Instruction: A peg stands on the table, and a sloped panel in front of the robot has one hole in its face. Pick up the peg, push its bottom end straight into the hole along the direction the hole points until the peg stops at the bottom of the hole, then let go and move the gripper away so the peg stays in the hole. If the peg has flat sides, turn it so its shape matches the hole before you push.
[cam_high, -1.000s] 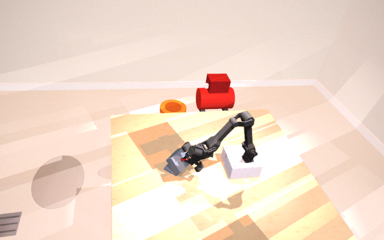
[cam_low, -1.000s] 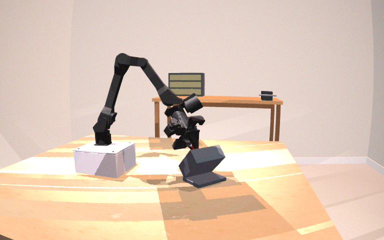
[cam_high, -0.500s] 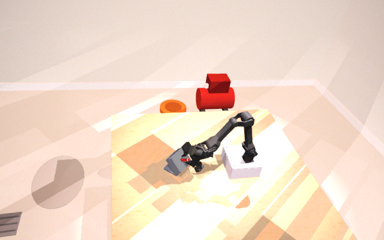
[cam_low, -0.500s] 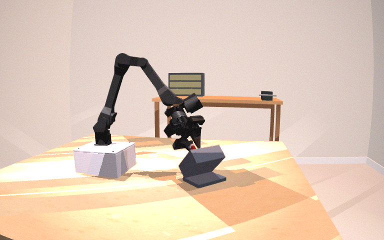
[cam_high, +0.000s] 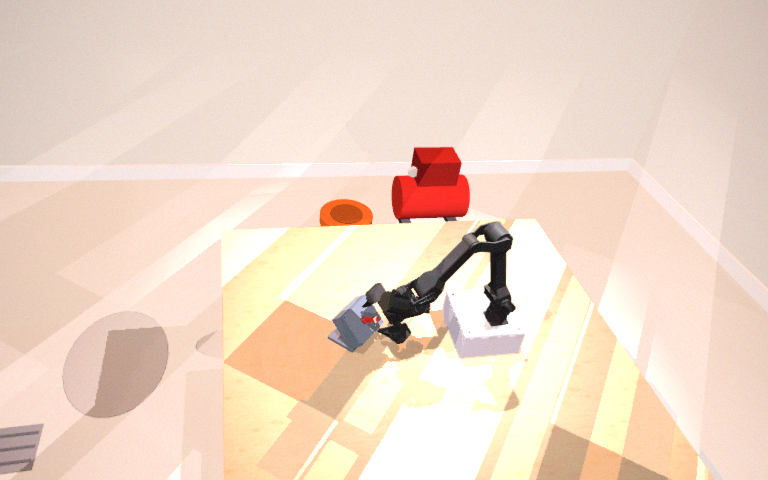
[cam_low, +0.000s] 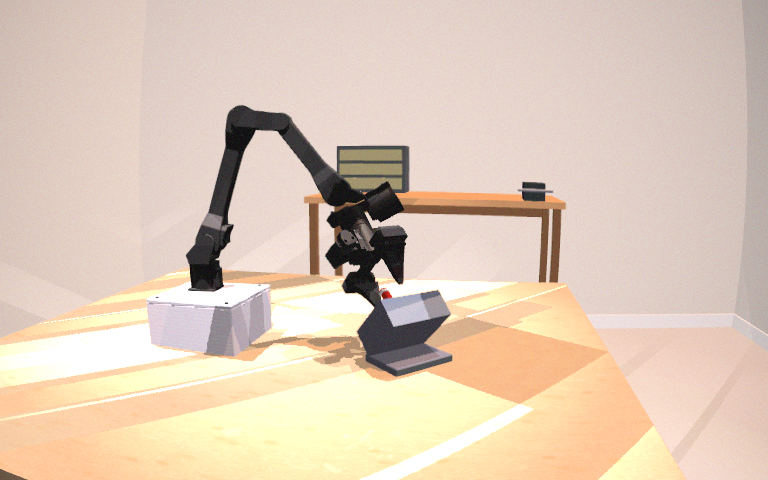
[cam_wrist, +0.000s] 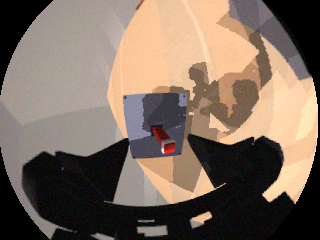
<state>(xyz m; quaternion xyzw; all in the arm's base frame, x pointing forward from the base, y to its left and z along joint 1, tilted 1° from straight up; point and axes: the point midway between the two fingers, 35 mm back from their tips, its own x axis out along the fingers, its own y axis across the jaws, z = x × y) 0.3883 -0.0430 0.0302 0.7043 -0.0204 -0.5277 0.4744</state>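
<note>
My gripper tip is right at the red peg. Round my gripper tip: grey sloped panel (30 mm ahead, 30 mm to the right, 40 mm below).
</note>
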